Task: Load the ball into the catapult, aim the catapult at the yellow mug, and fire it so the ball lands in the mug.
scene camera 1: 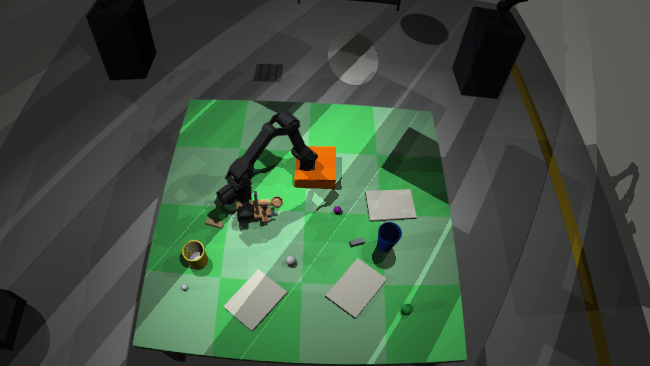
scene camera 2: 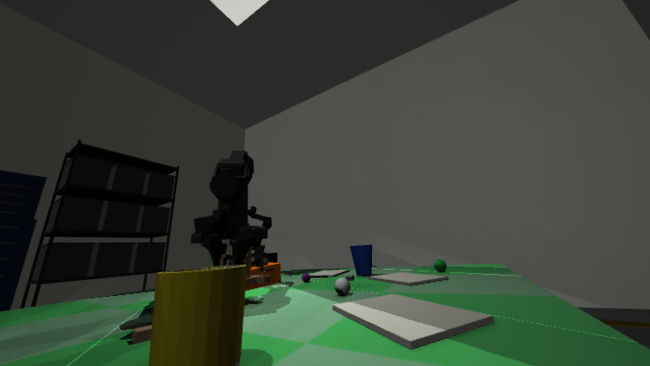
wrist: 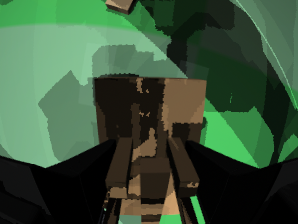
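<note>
A wooden catapult is here in my sight, together with my gripper. I can see that same gripper in the wrist view too.
</note>
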